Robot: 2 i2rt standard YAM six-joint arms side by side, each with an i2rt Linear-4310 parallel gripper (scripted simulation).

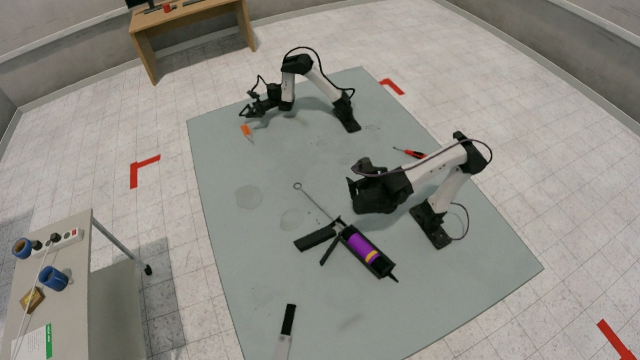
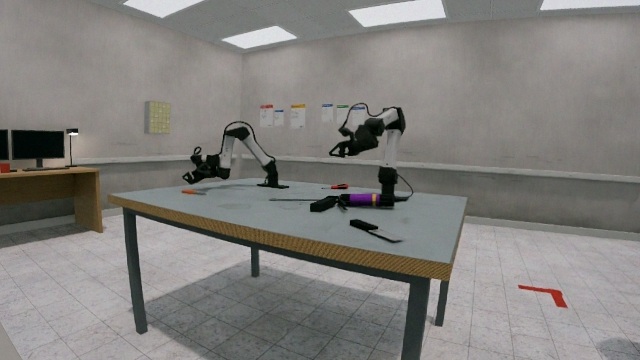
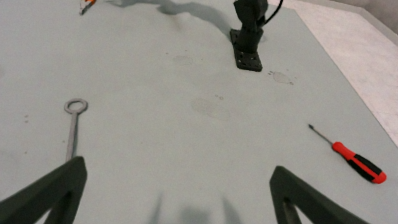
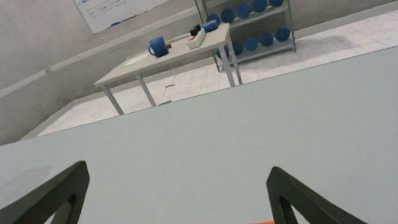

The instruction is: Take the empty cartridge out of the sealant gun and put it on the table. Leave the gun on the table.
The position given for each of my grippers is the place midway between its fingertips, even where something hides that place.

In view: my left gripper (image 3: 184, 169) and my right gripper (image 4: 183, 172).
